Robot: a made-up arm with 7 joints.
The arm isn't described. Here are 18 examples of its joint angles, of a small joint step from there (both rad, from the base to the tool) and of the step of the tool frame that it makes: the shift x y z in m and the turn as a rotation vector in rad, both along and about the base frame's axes.
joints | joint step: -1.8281 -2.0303 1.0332 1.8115 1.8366 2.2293 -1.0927 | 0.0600 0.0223 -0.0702 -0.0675 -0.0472 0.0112 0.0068
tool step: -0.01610 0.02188 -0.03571 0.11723 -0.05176 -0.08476
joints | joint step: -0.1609 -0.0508 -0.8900 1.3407 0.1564 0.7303 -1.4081 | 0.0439 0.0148 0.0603 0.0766 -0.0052 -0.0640 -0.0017
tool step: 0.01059 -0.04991 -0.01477 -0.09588 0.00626 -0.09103
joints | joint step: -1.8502 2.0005 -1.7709 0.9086 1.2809 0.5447 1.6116 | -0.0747 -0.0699 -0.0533 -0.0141 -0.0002 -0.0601 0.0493
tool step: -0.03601 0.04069 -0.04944 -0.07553 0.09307 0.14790
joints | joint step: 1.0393 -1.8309 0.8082 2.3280 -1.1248 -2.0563 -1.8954 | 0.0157 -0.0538 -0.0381 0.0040 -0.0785 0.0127 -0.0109
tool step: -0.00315 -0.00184 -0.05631 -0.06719 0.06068 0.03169
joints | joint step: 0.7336 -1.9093 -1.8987 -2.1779 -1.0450 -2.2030 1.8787 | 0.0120 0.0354 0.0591 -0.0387 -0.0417 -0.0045 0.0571
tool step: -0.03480 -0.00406 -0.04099 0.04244 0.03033 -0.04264
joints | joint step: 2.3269 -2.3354 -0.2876 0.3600 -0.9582 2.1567 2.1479 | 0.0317 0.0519 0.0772 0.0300 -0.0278 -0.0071 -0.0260
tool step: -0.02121 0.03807 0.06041 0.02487 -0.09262 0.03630
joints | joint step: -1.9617 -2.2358 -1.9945 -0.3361 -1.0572 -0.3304 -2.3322 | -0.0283 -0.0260 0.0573 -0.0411 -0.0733 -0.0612 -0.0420
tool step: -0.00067 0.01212 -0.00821 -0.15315 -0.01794 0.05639
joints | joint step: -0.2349 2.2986 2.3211 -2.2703 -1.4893 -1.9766 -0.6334 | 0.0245 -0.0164 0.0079 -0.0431 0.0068 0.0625 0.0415
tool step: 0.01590 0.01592 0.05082 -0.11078 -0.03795 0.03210
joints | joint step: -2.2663 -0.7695 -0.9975 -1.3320 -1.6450 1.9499 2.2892 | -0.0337 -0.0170 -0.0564 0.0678 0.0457 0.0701 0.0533
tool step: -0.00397 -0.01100 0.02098 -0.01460 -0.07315 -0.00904
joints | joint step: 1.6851 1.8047 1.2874 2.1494 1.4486 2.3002 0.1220 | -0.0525 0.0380 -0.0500 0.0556 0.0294 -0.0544 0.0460
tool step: 0.02707 -0.00929 -0.02633 0.04506 -0.03828 0.05749
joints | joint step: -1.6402 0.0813 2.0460 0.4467 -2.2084 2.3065 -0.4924 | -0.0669 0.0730 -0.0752 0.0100 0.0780 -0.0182 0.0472
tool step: 0.00005 -0.03091 -0.01472 -0.05691 0.01306 -0.09237
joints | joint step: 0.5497 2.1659 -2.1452 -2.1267 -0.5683 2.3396 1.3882 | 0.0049 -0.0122 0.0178 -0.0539 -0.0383 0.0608 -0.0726
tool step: -0.00899 -0.01599 0.03815 0.01420 -0.11736 -0.00907
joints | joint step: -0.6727 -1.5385 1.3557 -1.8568 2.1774 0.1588 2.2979 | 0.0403 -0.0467 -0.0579 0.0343 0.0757 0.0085 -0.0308
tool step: -0.05125 -0.01363 0.01553 0.00651 0.01259 0.16259
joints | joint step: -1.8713 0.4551 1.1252 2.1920 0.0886 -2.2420 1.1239 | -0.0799 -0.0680 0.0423 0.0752 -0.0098 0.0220 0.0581
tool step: -0.04213 0.05203 -0.03544 0.09050 0.11128 0.11463
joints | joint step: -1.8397 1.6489 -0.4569 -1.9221 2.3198 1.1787 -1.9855 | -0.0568 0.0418 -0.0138 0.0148 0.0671 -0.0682 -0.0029
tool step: 0.05225 0.03085 -0.00233 -0.08519 0.11067 -0.08067
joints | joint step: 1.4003 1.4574 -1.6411 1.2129 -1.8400 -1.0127 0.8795 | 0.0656 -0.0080 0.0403 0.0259 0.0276 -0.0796 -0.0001
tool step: 0.03367 0.00815 0.03015 -0.08281 -0.05220 0.06741
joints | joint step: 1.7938 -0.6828 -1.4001 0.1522 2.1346 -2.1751 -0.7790 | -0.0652 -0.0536 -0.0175 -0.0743 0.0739 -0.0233 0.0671
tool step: 0.04348 0.02799 -0.00514 -0.05137 0.08147 -0.18863
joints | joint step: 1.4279 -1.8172 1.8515 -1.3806 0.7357 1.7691 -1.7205 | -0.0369 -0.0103 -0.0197 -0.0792 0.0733 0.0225 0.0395
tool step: 0.01088 0.02485 -0.02684 -0.07282 -0.04096 0.00307
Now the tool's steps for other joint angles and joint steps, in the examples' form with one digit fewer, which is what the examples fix.
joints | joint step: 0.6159 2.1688 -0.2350 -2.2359 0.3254 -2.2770 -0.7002 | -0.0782 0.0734 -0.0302 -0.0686 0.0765 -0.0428 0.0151
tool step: 0.0372 -0.0175 -0.0124 0.1185 0.1762 0.0245
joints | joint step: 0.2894 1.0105 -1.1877 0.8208 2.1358 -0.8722 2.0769 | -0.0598 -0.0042 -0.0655 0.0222 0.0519 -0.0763 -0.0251
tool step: 0.0012 -0.0040 0.0154 -0.0543 -0.0161 -0.0753
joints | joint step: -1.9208 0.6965 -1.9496 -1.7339 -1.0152 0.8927 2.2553 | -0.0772 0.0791 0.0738 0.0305 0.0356 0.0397 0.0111
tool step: 0.0235 0.0248 0.0471 -0.0137 0.1163 -0.1265
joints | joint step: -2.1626 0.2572 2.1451 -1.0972 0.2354 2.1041 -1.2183 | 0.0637 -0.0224 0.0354 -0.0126 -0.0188 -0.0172 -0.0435
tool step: 0.0252 -0.0008 -0.0270 0.0256 -0.0584 0.0245
